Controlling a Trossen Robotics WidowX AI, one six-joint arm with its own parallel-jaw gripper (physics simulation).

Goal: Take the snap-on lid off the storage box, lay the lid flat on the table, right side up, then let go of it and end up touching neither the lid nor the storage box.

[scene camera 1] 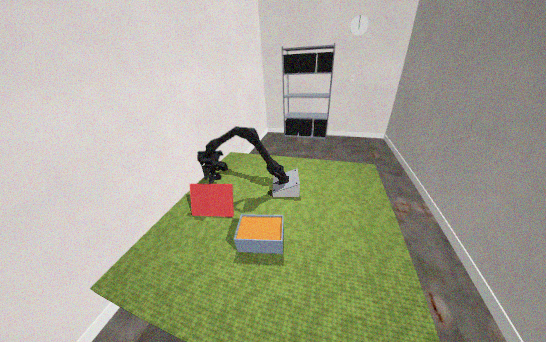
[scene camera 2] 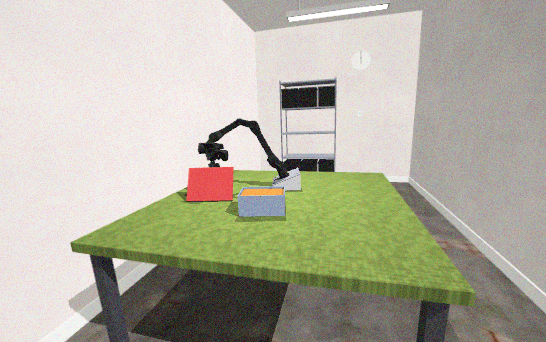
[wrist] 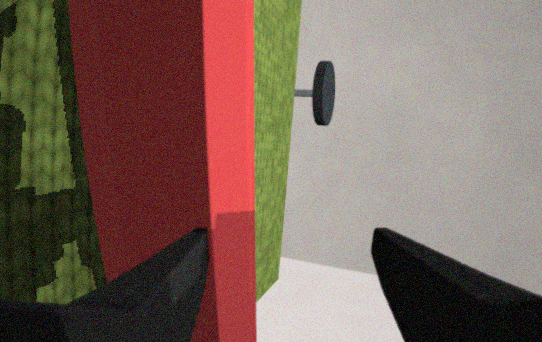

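The red lid [scene camera 1: 212,200] [scene camera 2: 210,184] [wrist: 230,125] is off the box and stands tilted on the table left of it, its near edge low and its far edge raised beside my gripper. Its red top faces the scene cameras. The wrist view shows its rim and its dark underside. The blue-grey storage box [scene camera 1: 260,246] [scene camera 2: 261,205] stands upright and uncovered, orange inside. My gripper [scene camera 1: 213,180] [scene camera 2: 214,165] [wrist: 292,240] is partly open and empty at the raised edge. One fingertip overlaps the underside by the rim; the other is well clear. Exact contact is hidden.
The green table top [scene camera 1: 340,250] [scene camera 2: 325,235] [wrist: 272,150] carries everything. The arm's grey base [scene camera 1: 293,191] [scene camera 2: 293,183] stands behind the box, slightly right. A wall runs along the left. A metal shelf rack [scene camera 1: 307,95] [scene camera 2: 309,133] stands at the far wall.
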